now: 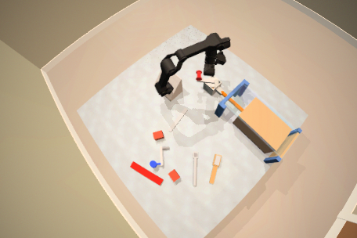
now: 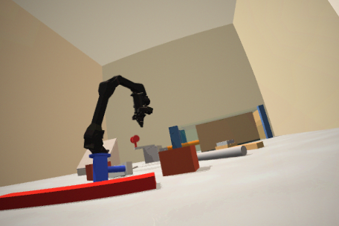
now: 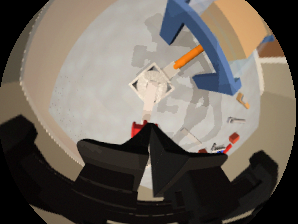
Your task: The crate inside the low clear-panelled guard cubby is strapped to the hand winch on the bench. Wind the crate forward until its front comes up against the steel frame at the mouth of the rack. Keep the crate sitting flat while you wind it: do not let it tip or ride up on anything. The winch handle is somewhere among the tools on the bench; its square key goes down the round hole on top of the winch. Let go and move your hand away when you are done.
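Now: the red knob 8 cm below my gripper tip, 4 cm to the right of it and 4 cm behind it. The rest, counted from my gripper tip: grey winch (18 cm below, 2 cm to the left, 2 cm ahead); winch handle (11 cm below, 1 cm to the right, 1 cm behind); blue frame post (19 cm ahead, 11 cm below, 5 cm to the left).
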